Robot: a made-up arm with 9 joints. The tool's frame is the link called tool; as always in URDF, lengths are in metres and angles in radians. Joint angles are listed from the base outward. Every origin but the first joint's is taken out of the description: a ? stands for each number. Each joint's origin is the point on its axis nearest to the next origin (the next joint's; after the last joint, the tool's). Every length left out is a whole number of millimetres.
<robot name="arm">
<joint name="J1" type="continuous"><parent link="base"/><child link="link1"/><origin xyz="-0.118 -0.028 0.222" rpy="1.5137 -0.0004 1.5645"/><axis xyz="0 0 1"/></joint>
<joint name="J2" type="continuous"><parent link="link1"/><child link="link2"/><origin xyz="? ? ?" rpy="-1.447 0.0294 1.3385"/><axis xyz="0 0 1"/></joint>
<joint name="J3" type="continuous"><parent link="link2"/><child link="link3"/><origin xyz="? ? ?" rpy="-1.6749 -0.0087 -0.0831"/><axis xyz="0 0 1"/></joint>
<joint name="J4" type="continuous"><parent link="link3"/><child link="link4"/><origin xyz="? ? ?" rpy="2.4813 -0.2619 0.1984"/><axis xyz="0 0 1"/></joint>
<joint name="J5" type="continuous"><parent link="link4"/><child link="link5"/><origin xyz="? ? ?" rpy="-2.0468 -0.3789 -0.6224"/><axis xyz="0 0 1"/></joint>
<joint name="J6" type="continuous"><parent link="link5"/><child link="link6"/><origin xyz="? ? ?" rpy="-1.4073 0.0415 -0.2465"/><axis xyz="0 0 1"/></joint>
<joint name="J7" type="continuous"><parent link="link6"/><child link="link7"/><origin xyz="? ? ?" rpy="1.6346 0.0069 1.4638"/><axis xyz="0 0 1"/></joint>
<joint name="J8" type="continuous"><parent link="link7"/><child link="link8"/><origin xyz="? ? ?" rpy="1.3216 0.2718 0.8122"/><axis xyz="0 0 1"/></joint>
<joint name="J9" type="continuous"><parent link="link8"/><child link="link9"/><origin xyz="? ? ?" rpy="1.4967 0.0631 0.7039"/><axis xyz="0 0 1"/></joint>
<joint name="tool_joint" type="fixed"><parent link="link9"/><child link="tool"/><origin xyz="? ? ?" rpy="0 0 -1.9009"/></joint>
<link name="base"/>
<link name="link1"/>
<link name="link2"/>
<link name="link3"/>
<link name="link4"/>
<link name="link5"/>
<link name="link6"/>
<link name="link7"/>
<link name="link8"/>
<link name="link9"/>
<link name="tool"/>
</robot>
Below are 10 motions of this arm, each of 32 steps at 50 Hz.
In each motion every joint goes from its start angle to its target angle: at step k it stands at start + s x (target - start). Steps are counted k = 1, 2, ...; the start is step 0. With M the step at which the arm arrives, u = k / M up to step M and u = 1 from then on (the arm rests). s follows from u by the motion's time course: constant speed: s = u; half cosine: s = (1 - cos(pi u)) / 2; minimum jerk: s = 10 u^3 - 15 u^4 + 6 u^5.
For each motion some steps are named. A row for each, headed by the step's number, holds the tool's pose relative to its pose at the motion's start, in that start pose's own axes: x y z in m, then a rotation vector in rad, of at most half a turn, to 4 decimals.
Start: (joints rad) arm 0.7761 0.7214 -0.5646 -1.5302 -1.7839 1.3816 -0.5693 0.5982 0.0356
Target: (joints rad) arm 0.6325 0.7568 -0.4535 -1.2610 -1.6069 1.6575 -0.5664 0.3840 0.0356
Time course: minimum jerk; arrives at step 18
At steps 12, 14, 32:
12: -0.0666 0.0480 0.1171 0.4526 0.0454 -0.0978
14: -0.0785 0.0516 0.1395 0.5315 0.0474 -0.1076
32: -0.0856 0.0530 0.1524 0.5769 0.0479 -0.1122

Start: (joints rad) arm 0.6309 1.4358 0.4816 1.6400 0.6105 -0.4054 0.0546 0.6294 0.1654
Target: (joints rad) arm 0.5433 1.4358 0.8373 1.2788 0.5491 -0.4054 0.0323 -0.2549 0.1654
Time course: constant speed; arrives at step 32
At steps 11, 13, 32:
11: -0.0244 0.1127 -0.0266 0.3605 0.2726 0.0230
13: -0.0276 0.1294 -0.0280 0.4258 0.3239 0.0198
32: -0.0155 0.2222 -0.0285 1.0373 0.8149 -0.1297

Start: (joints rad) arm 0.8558 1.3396 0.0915 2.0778 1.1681 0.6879 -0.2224 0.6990 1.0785
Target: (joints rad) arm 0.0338 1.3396 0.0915 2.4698 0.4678 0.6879 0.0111 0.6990 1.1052
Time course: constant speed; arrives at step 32
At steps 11, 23, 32:
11: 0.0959 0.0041 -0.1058 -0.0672 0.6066 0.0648
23: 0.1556 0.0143 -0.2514 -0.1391 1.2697 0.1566
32: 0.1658 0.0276 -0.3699 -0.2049 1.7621 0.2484

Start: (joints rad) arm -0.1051 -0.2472 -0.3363 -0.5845 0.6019 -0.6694 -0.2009 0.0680 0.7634
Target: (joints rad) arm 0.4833 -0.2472 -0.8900 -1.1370 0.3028 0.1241 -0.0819 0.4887 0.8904
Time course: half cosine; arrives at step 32
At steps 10, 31, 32:
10: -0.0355 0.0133 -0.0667 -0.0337 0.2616 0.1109
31: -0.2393 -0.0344 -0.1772 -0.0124 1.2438 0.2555
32: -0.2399 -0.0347 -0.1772 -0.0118 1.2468 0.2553

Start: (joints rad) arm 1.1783 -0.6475 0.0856 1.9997 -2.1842 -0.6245 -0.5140 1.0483 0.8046
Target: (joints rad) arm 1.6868 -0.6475 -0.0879 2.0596 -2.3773 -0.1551 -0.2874 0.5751 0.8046
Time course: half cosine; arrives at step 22
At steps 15, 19, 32:
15: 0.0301 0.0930 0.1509 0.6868 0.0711 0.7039
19: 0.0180 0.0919 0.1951 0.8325 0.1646 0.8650
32: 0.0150 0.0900 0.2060 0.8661 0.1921 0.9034

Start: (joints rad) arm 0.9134 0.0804 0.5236 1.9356 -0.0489 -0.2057 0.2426 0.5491 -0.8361
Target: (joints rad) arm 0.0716 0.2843 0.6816 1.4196 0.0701 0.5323 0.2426 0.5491 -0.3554
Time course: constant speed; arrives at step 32
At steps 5, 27, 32:
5: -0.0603 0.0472 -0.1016 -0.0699 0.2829 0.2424
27: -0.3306 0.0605 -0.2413 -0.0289 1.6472 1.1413
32: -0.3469 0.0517 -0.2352 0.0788 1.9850 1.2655

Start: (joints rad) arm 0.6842 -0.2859 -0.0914 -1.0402 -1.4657 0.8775 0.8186 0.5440 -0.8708
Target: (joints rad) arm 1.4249 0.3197 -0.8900 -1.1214 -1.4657 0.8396 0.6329 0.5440 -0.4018
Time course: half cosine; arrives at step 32
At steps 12, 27, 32:
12: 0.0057 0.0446 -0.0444 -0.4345 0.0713 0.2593
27: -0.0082 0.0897 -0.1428 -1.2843 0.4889 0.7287
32: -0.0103 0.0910 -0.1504 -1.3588 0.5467 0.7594

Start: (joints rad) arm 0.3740 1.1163 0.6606 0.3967 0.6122 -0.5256 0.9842 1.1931 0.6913
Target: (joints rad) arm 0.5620 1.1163 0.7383 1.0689 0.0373 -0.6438 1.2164 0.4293 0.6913
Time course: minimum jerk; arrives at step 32
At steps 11, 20, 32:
11: -0.0434 -0.0432 0.0796 0.0531 -0.0956 -0.2192
20: -0.1742 -0.1008 0.2618 0.1532 -0.4092 -0.6724
32: -0.2661 -0.1045 0.3614 0.1845 -0.6377 -0.8912

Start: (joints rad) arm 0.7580 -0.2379 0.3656 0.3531 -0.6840 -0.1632 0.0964 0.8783 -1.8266
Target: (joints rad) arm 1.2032 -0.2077 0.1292 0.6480 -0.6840 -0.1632 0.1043 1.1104 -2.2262
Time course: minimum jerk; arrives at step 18
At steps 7, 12, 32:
7: -0.0099 0.0188 0.0695 0.1198 -0.3114 -0.0254
12: -0.0890 0.0335 0.2100 0.4151 -0.7753 -0.0409
32: -0.1501 0.0281 0.2693 0.5748 -0.9491 -0.0312

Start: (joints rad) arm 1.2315 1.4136 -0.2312 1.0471 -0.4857 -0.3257 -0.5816 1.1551 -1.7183
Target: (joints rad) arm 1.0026 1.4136 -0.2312 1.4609 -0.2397 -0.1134 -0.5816 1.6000 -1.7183
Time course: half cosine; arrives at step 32
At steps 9, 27, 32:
9: 0.0002 -0.0021 -0.0239 -0.0308 -0.0783 0.0495
27: -0.0003 0.0113 -0.0838 -0.0944 -0.4004 0.2856
32: -0.0011 0.0142 -0.0859 -0.0949 -0.4250 0.3056

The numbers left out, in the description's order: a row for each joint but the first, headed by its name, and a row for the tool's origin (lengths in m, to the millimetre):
J2: 0.268 -0.184 0
J3: 0.209 0.036 0
J4: 0.009 0.024 0
J5: -0.094 0.033 0
J6: -0.369 0.125 0
J7: -0.077 -0.022 0
J8: -0.054 0.115 0
J9: -0.097 0.256 0
tool: 0.102 -0.063 0

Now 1 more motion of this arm.
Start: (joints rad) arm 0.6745 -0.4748 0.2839 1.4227 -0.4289 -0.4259 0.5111 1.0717 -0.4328
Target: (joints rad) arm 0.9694 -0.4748 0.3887 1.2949 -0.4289 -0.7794 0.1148 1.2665 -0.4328
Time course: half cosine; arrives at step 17
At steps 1, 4, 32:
1: 0.0013 0.0003 0.0016 0.0011 -0.0044 -0.0023
4: 0.0193 0.0036 0.0251 0.0167 -0.0678 -0.0346
32: 0.1198 0.0044 0.2168 0.0934 -0.5436 -0.2671

